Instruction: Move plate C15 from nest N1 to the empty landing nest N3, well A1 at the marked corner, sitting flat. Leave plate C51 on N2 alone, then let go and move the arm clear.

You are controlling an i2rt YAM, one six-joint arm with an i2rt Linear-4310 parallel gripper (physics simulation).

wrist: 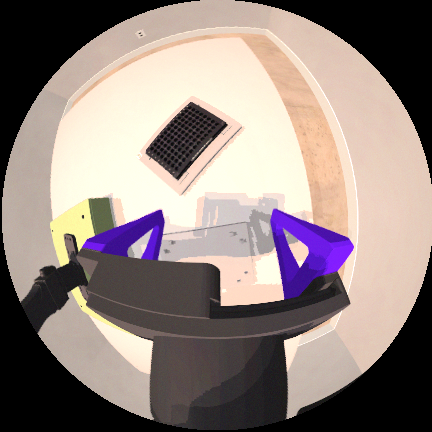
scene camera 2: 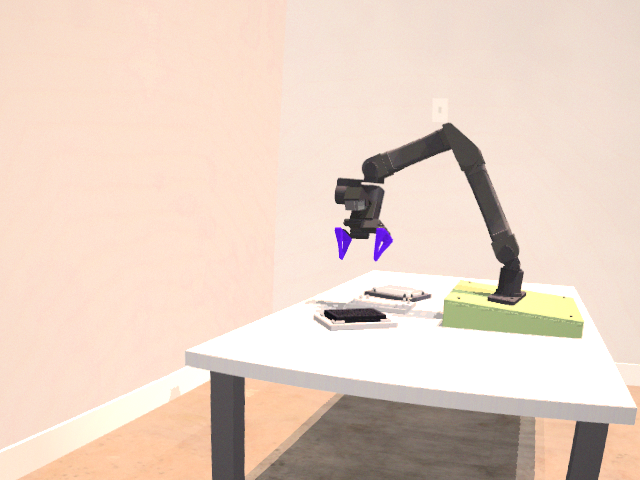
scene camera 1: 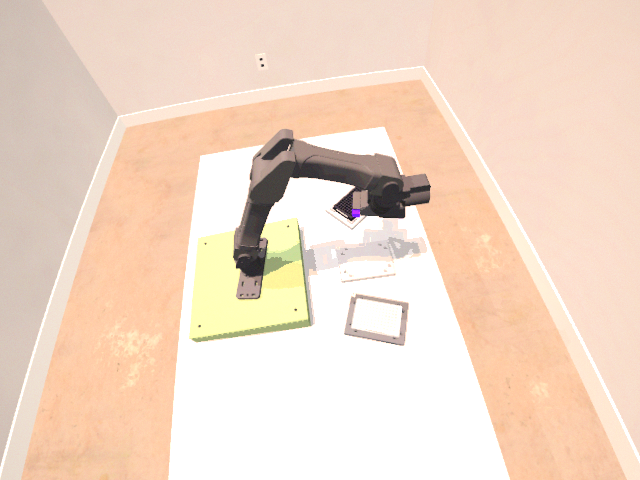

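A black well plate (scene camera 1: 346, 205) (scene camera 2: 355, 314) (wrist: 186, 140) lies on a white nest (scene camera 1: 342, 220) (scene camera 2: 361, 326) (wrist: 212, 151) turned at an angle. A whitish plate (scene camera 1: 377, 316) (scene camera 2: 398, 290) lies on a dark grey nest (scene camera 1: 376, 338) (scene camera 2: 421, 296). Between them is a white nest (scene camera 1: 368, 277) (scene camera 2: 387, 306) (wrist: 230, 285) with small posts and no plate. Plate and nest labels and the A1 mark are not readable. My gripper (scene camera 1: 356, 212) (scene camera 2: 358, 258) (wrist: 217, 214), with purple fingers, is open and empty, well above the table and apart from both plates.
A yellow-green base block (scene camera 1: 279, 310) (scene camera 2: 511, 322) (wrist: 65, 220) carries the arm beside the nests. The white table (scene camera 1: 330, 403) (scene camera 2: 289, 346) ends near the nests on the side away from the block. The arm casts a shadow across the empty nest.
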